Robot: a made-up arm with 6 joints. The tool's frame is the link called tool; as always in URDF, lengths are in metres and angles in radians. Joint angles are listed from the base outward.
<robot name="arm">
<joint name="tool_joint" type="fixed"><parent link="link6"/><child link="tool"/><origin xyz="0 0 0" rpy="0 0 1.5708"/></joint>
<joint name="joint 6" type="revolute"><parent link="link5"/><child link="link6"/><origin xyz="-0.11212 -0.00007 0" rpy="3.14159 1.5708 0"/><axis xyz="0 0 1"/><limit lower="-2.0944" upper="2.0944"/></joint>
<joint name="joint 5" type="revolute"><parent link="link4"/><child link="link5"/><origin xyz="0 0 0" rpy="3.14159 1.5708 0"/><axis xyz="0 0 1"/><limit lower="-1.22" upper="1.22"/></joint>
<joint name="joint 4" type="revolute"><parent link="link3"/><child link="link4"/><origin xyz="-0.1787 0.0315 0" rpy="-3.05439 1.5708 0"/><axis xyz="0 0 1"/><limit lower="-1.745" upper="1.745"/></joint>
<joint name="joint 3" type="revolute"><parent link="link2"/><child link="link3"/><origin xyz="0.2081 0.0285 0" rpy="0 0 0"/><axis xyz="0 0 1"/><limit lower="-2.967" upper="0"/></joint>
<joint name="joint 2" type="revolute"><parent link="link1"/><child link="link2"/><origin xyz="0 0 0" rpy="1.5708 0 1.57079"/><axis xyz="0 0 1"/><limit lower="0" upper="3.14"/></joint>
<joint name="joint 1" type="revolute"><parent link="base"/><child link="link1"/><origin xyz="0 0 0.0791" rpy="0 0 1.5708"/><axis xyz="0 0 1"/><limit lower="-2.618" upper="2.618"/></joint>
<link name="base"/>
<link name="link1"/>
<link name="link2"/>
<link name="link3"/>
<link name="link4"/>
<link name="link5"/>
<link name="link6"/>
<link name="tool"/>
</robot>
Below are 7 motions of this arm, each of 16 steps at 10 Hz.
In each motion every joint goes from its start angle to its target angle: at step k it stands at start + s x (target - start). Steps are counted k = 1, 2, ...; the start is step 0. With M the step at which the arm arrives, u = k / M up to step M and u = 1 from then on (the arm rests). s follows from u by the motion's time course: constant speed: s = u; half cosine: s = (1 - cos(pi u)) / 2; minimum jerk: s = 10 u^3 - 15 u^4 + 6 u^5.
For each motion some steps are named. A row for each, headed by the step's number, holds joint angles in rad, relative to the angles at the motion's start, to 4 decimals.
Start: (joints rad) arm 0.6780 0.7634 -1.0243 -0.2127 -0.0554 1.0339
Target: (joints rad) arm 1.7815 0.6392 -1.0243 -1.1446 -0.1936 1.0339
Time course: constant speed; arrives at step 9
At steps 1, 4, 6, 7, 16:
1: 0.1226 -0.0138 0.0000 -0.1035 -0.0154 0.0000
4: 0.4904 -0.0552 0.0000 -0.4142 -0.0614 0.0000
6: 0.7357 -0.0828 0.0000 -0.6213 -0.0921 0.0000
7: 0.8583 -0.0966 0.0000 -0.7248 -0.1075 0.0000
16: 1.1035 -0.1242 0.0000 -0.9319 -0.1382 0.0000

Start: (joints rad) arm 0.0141 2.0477 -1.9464 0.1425 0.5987 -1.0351
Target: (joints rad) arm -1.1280 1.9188 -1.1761 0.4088 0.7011 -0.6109
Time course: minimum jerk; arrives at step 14
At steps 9, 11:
9: -0.8607 -0.0971 0.5805 0.2007 0.0772 0.3197
11: -1.0627 -0.1199 0.7168 0.2478 0.0953 0.3947

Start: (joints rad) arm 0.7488 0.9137 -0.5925 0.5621 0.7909 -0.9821
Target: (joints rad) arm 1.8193 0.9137 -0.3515 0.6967 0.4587 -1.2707
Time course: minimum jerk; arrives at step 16
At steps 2, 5, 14, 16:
2: 0.0172 0.0000 0.0039 0.0022 -0.0053 -0.0046
5: 0.1927 0.0000 0.0434 0.0242 -0.0598 -0.0519
14: 1.0533 0.0000 0.2371 0.1324 -0.3269 -0.2840
16: 1.0705 0.0000 0.2410 0.1346 -0.3322 -0.2886

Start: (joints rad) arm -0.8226 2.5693 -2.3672 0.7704 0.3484 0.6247
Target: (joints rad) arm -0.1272 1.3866 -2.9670 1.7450 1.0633 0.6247
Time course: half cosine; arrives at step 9
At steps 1, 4, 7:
1: 0.0210 -0.0357 -0.0181 0.0294 0.0216 0.0000
4: 0.2873 -0.4887 -0.2478 0.4027 0.2954 0.0000
7: 0.6141 -1.0444 -0.5296 0.8606 0.6313 0.0000

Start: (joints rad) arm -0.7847 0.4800 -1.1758 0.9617 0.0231 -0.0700
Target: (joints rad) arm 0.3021 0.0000 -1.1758 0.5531 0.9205 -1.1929
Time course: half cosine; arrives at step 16
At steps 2, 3, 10, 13, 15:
2: 0.0414 -0.0183 0.0000 -0.0156 0.0342 -0.0427
3: 0.0916 -0.0404 0.0000 -0.0344 0.0756 -0.0946
10: 0.7514 -0.3318 0.0000 -0.2825 0.6204 -0.7763
13: 0.9952 -0.4396 0.0000 -0.3742 0.8218 -1.0283
15: 1.0764 -0.4754 0.0000 -0.4047 0.8888 -1.1121

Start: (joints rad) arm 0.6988 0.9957 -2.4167 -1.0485 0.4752 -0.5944
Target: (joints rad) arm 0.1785 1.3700 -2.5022 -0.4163 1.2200 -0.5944
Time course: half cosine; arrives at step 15
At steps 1, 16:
1: -0.0057 0.0041 -0.0009 0.0069 0.0081 0.0000
16: -0.5203 0.3743 -0.0855 0.6322 0.7448 0.0000

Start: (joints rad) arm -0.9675 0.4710 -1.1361 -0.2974 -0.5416 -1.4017
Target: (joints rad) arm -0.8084 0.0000 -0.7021 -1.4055 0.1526 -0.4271
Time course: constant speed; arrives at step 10
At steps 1, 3, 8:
1: 0.0159 -0.0471 0.0434 -0.1108 0.0694 0.0975
3: 0.0477 -0.1413 0.1302 -0.3324 0.2083 0.2924
8: 0.1273 -0.3768 0.3472 -0.8865 0.5554 0.7797

